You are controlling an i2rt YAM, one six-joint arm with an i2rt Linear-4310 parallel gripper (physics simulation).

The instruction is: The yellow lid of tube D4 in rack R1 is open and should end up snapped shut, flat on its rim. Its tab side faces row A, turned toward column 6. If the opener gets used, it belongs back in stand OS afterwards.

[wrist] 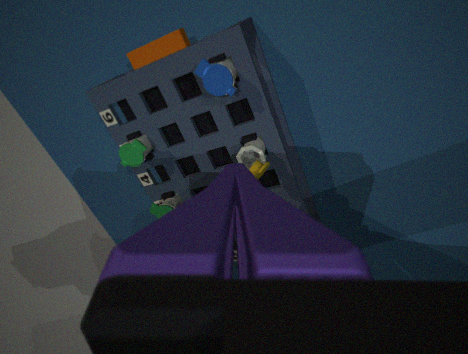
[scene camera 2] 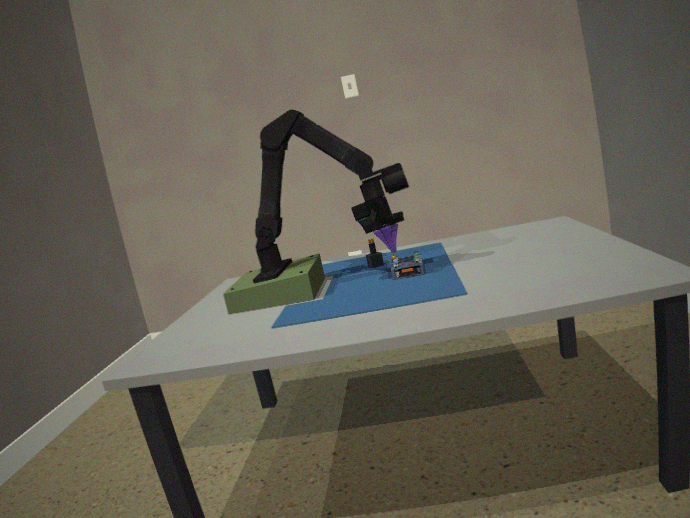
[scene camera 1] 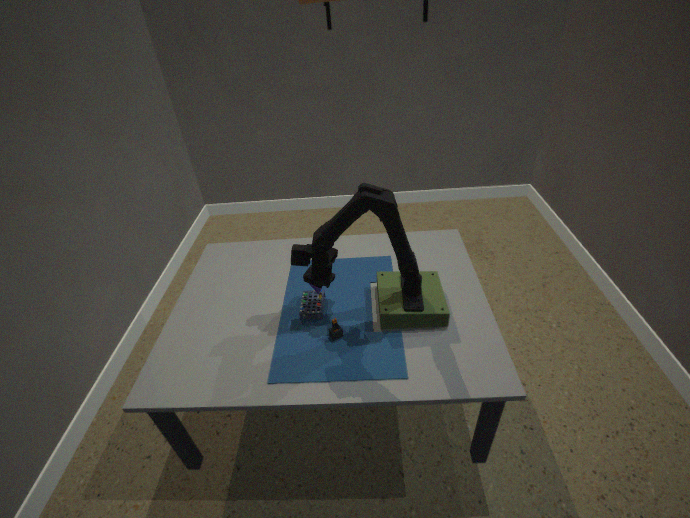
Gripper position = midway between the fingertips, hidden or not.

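Gripper state: my gripper (scene camera 2: pixel 394 252) (wrist: pixel 235 176) is shut and holds nothing; it is visible in scene camera 2 and in the wrist view. A blue mat (scene camera 1: pixel 304 352) (scene camera 2: pixel 355 288) is visible in scene camera 1 and scene camera 2.
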